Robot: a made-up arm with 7 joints. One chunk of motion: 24 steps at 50 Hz.
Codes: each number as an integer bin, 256 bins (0 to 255) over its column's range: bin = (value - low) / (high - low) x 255, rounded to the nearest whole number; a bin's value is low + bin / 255 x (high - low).
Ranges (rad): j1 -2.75..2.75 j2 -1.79..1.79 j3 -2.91..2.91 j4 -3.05..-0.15 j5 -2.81..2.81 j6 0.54..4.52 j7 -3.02..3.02
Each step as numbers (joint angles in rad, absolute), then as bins.
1 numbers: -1.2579 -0.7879 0.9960 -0.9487 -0.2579 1.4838 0.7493
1 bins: 69 71 171 185 116 60 159
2 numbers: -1.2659 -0.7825 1.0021 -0.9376 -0.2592 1.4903 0.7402
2 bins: 69 72 171 186 116 61 159
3 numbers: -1.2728 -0.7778 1.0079 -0.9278 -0.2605 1.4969 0.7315
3 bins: 68 72 172 187 116 61 158
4 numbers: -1.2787 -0.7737 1.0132 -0.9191 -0.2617 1.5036 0.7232
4 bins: 68 72 172 187 116 62 158
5 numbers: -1.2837 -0.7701 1.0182 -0.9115 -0.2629 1.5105 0.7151
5 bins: 68 73 172 188 116 62 158
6 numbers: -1.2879 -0.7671 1.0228 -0.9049 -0.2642 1.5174 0.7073
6 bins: 68 73 172 189 116 63 157
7 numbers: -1.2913 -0.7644 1.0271 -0.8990 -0.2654 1.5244 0.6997
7 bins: 68 73 173 189 115 63 157
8 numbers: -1.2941 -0.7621 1.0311 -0.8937 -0.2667 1.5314 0.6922
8 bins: 68 73 173 190 115 64 157
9 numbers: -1.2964 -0.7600 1.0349 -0.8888 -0.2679 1.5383 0.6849
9 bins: 67 73 173 190 115 64 156
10 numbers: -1.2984 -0.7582 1.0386 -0.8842 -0.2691 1.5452 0.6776
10 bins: 67 73 173 190 115 64 156
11 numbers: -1.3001 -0.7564 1.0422 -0.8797 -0.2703 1.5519 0.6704
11 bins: 67 74 173 191 115 65 156
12 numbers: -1.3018 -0.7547 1.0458 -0.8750 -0.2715 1.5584 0.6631
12 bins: 67 74 173 191 115 65 155
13 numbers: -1.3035 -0.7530 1.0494 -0.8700 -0.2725 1.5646 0.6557
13 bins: 67 74 173 192 115 66 155
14 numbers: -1.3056 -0.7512 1.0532 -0.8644 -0.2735 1.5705 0.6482
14 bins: 67 74 174 192 115 66 155
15 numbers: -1.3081 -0.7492 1.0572 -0.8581 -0.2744 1.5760 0.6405
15 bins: 67 74 174 193 115 66 155
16 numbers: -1.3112 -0.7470 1.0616 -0.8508 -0.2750 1.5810 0.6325
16 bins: 67 74 174 193 115 67 154
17 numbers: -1.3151 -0.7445 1.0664 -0.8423 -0.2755 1.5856 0.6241
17 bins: 67 74 174 194 115 67 154
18 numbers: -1.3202 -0.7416 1.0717 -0.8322 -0.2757 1.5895 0.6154
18 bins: 66 75 174 195 115 67 153
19 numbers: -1.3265 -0.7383 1.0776 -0.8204 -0.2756 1.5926 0.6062
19 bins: 66 75 175 196 115 67 153
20 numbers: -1.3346 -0.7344 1.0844 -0.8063 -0.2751 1.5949 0.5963
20 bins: 66 75 175 197 115 68 153
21 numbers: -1.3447 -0.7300 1.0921 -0.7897 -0.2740 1.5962 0.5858
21 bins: 65 76 175 199 115 68 152
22 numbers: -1.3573 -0.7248 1.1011 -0.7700 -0.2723 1.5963 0.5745
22 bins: 65 76 176 200 115 68 152
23 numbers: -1.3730 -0.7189 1.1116 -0.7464 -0.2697 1.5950 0.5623
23 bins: 64 76 176 203 115 68 151
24 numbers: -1.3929 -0.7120 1.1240 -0.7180 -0.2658 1.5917 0.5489
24 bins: 63 77 177 205 115 67 151
